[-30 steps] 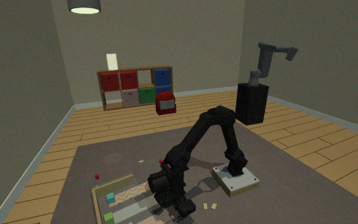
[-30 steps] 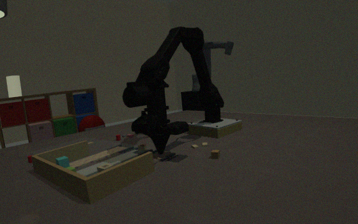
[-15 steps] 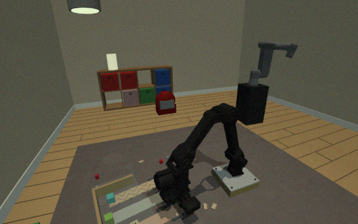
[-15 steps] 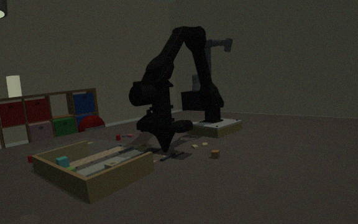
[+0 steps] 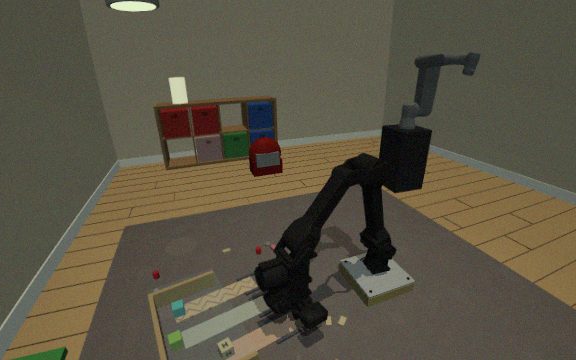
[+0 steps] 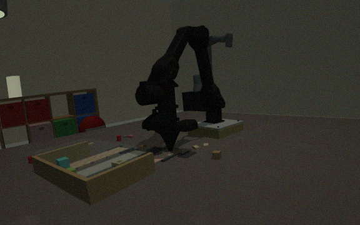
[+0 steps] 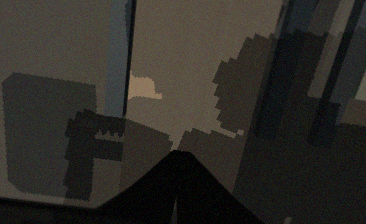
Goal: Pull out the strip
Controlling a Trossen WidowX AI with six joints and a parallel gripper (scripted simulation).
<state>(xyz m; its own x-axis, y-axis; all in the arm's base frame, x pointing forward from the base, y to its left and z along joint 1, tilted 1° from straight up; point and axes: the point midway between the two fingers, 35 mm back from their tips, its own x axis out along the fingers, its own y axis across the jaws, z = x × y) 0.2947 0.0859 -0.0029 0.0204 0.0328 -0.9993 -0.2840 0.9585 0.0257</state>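
My gripper tip is 9 cm short of the tan strip and 3 cm to the right of it. From my gripper tip the other things lie so: labelled cube (19 cm ahead, 5 cm to the left, 2 cm above).
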